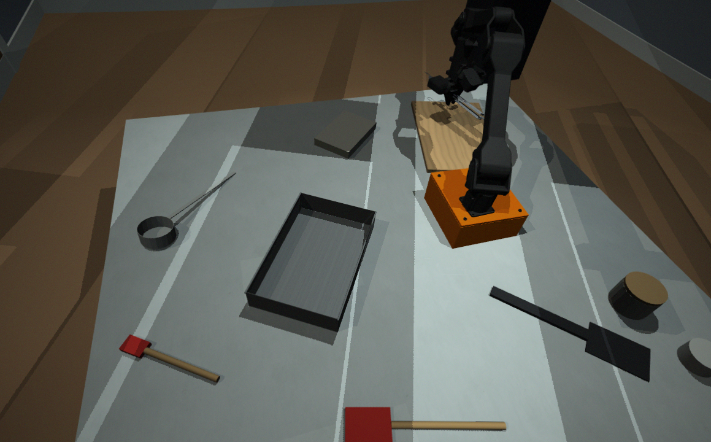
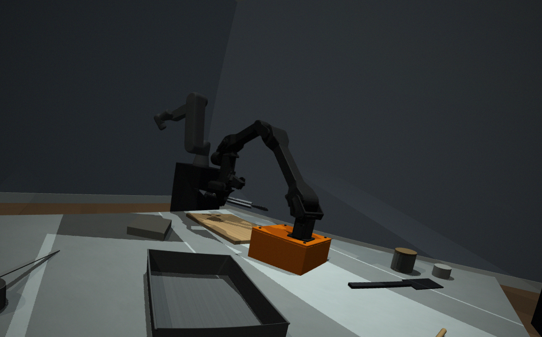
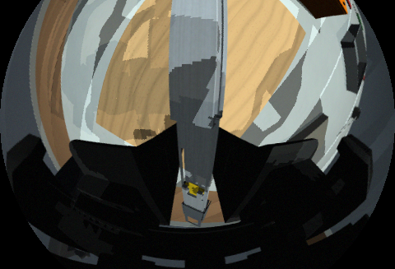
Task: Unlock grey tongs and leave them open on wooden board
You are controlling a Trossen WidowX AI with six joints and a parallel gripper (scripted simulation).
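Right now my gripper tip is 7 cm to the right of the wooden board and 7 cm above it. From my gripper tip the other things lie so: beige block (34 cm ahead, 3 cm to the right, 6 cm below); black spatula (9 cm ahead, 74 cm to the left, 7 cm below); dark roasting tin (56 cm ahead, 41 cm to the left, 5 cm below).
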